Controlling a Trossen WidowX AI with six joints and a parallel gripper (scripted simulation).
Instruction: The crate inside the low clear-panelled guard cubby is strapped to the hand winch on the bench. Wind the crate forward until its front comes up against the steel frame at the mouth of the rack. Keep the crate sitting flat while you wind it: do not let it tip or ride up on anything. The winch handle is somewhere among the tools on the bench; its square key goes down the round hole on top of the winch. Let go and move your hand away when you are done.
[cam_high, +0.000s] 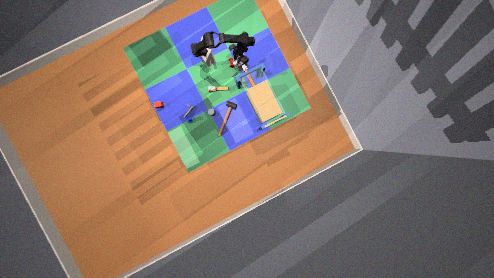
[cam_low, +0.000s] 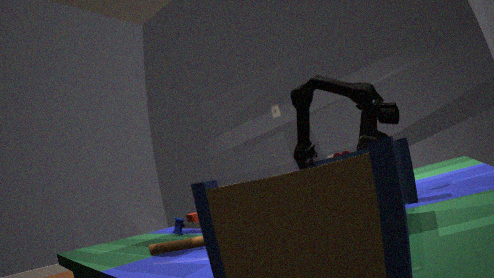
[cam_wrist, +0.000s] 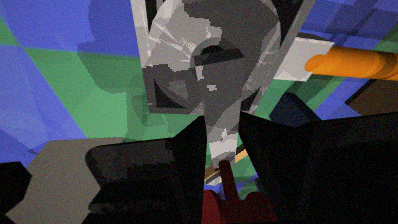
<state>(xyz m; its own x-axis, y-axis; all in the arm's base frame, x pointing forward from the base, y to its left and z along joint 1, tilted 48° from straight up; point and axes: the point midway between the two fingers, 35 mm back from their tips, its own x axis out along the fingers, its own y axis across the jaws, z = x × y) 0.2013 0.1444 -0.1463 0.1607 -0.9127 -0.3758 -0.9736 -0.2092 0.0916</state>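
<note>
The red grip is 60 mm to the right of my gripper tip, 40 mm above it and 10 mm ahead of it. Round my gripper tip: blue-framed guard cubby: 390 mm ahead, 20 mm to the left, 20 mm below; winch: 60 mm below, 40 mm to the left, 30 mm behind; blue piece: 630 mm to the right, 180 mm ahead, 60 mm below.
</note>
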